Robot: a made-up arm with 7 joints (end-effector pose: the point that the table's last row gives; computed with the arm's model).
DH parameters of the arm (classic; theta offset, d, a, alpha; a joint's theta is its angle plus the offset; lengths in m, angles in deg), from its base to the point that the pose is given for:
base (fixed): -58.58 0 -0.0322 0
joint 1: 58.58 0.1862 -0.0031 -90
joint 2: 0 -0.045 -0.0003 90
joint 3: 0 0.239 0.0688 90
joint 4: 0 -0.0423 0.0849 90
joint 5: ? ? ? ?
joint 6: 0 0.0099 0.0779 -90
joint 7: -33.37 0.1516 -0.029 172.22
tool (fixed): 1.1 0.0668 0 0
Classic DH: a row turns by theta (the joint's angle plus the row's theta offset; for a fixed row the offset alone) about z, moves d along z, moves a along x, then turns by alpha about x.
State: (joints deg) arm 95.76 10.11 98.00 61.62 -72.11 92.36 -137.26
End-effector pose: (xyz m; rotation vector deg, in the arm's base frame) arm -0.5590 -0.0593 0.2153 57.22 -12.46 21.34
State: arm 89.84 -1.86 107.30 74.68 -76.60 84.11 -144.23
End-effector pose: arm -0.5957 -0.1362 0.3322 70.49 2.00 27.59
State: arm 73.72 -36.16 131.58 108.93 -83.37 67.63 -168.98
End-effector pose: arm -0.5847 -0.4547 0.3475 105.99 11.99 61.36
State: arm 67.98 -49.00 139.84 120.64 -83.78 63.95 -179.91
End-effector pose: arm -0.5713 -0.5382 0.2564 114.10 6.05 76.72
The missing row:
joint 5: 0 0.4613 -0.0058 90
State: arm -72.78 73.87 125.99 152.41 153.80 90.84 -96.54
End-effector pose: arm 0.2360 -0.6411 0.5886 -30.96 86.95 47.11
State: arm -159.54 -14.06 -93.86 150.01 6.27 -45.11 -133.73
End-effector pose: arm 0.0847 0.2313 0.9006 -80.07 -139.39 -5.12
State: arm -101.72 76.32 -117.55 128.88 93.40 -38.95 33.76
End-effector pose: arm -0.4949 -0.4397 0.5503 173.33 32.63 33.79
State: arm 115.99 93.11 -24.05 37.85 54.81 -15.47 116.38
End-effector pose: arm 0.2696 0.0614 -0.2835 -24.33 -54.60 -25.30
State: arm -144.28 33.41 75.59 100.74 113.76 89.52 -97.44
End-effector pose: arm 0.1016 -0.5783 0.5473 -34.57 -147.94 13.64
